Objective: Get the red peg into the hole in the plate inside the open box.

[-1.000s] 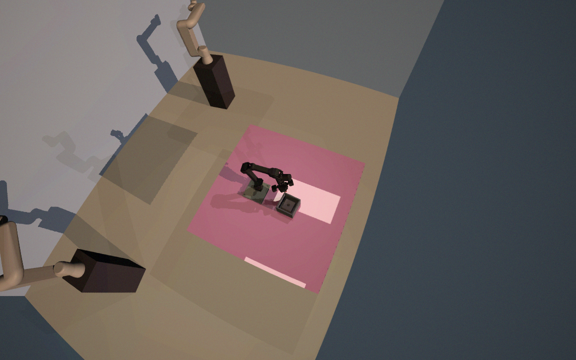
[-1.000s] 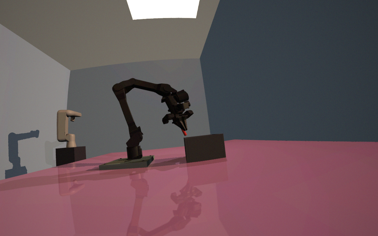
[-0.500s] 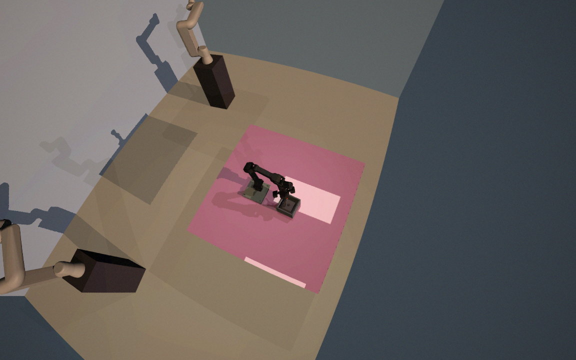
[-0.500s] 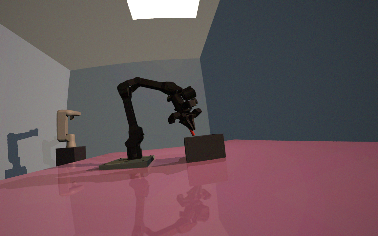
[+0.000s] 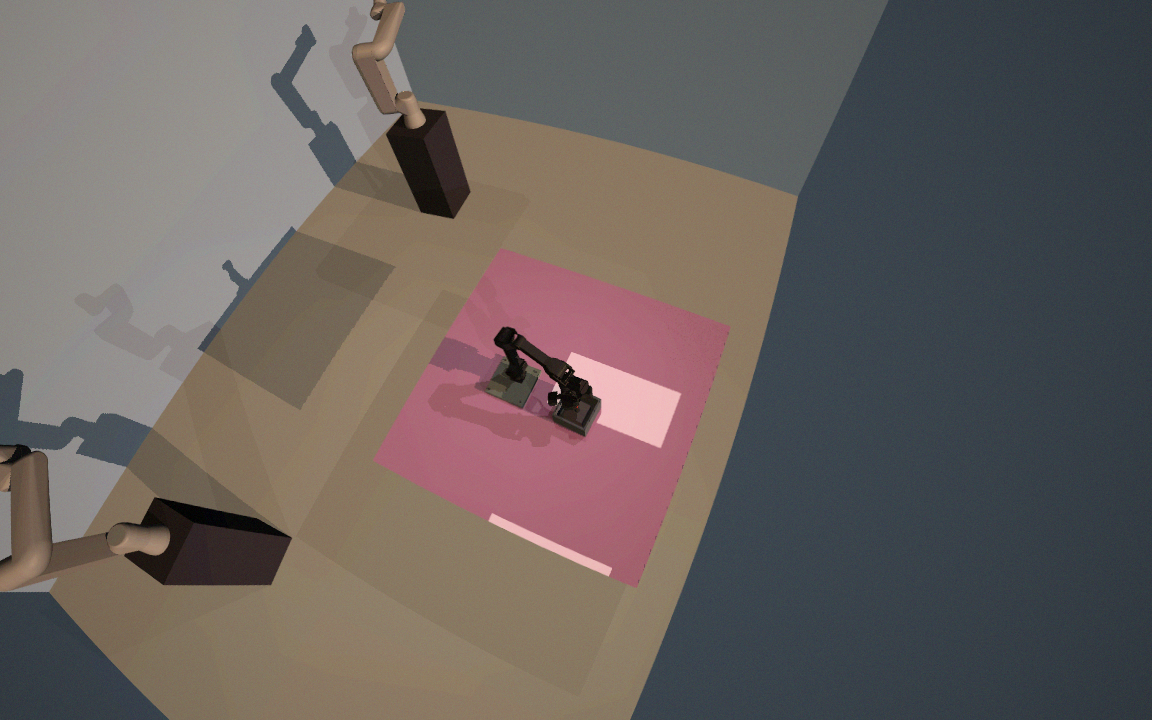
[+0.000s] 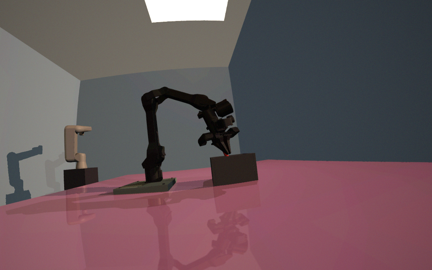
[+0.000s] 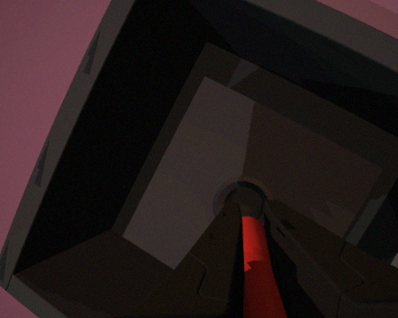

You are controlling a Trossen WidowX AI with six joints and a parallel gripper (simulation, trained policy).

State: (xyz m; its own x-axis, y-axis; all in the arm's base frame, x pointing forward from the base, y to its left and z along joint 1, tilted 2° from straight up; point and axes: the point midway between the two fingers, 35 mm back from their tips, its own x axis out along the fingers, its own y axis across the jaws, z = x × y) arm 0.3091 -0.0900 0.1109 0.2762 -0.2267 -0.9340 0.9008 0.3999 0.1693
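My gripper tip is 1 cm to the right of the dark box and 8 cm above it.
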